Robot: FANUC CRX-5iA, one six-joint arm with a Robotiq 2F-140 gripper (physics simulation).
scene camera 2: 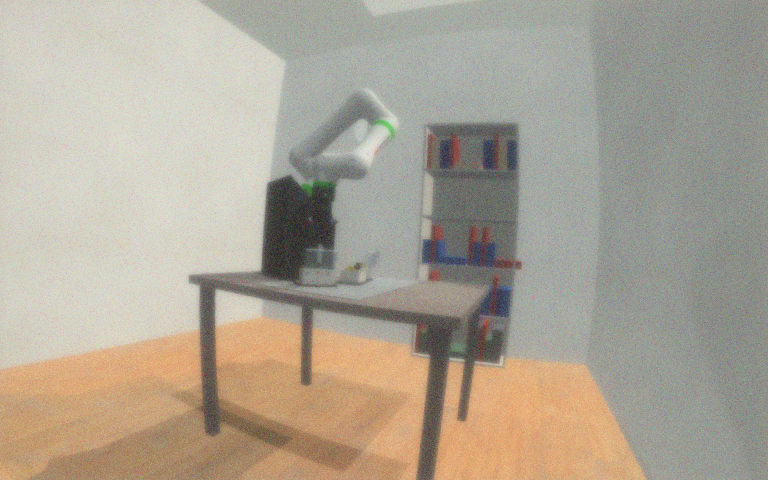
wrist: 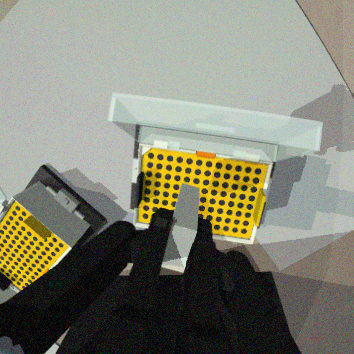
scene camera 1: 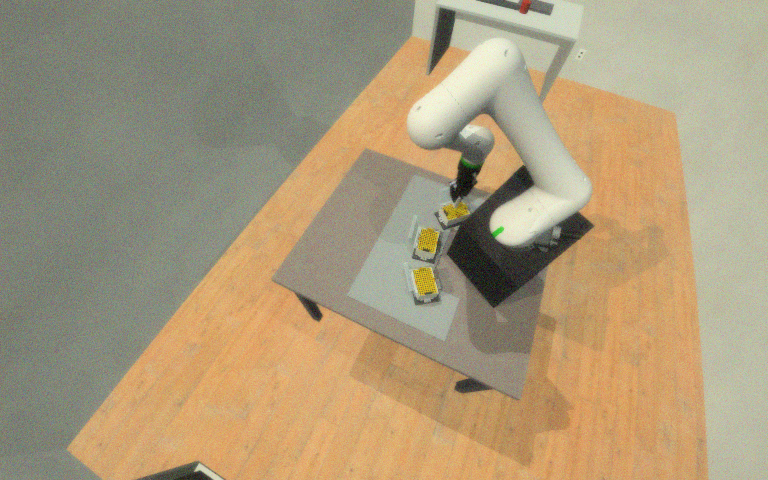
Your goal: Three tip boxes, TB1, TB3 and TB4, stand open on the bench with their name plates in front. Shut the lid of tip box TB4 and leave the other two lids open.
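Seen in the pictures: gripper, fingertip midpoint: point(scene camera 2: 319, 262) point(wrist: 185, 201) point(scene camera 1: 454, 205); arm's base, origin of the base link: point(scene camera 2: 300, 206).
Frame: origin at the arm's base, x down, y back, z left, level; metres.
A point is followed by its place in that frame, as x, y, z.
Tip box TB4 point(scene camera 1: 454, 212) @(0.280, -0.247, -0.187) point(wrist: 230, 195) @(0.279, -0.230, -0.222), with a yellow perforated top, stands nearest my gripper. Its translucent lid point(wrist: 215, 122) @(0.192, -0.306, -0.252) stands open along the far side in the wrist view. My gripper point(scene camera 1: 457, 200) @(0.243, -0.260, -0.194) point(scene camera 2: 321, 247) @(0.243, -0.260, -0.194) point(wrist: 185, 201) @(0.243, -0.260, -0.194) is shut and empty, pointing down over the front part of TB4; its exact height is unclear. TB1 point(scene camera 1: 427, 241) @(0.278, -0.302, 0.027) point(wrist: 35, 245) @(0.279, -0.296, -0.004) stands beside TB4, its lid point(scene camera 1: 413, 229) @(0.191, -0.372, 0.052) open. TB3 point(scene camera 1: 425, 281) @(0.278, -0.235, 0.211) is farthest from the gripper, its lid point(scene camera 1: 407, 277) @(0.193, -0.304, 0.266) open. The name plates are hidden or too small to read.
The boxes stand on a pale mat point(scene camera 1: 376, 271) @(0.336, -0.451, 0.243) point(wrist: 65, 75) @(0.336, -0.428, -0.140) on the brown bench point(scene camera 1: 317, 249) @(0.338, -0.747, 0.270) point(scene camera 2: 441, 294) @(0.339, -0.714, -0.015). The arm's black base block point(scene camera 1: 498, 283) @(0.171, 0.023, 0.136) point(scene camera 2: 277, 226) @(0.108, 0.011, -0.147) is close beside them. A white side table point(scene camera 1: 509, 25) and a bookshelf point(scene camera 2: 517, 198) stand away from the bench.
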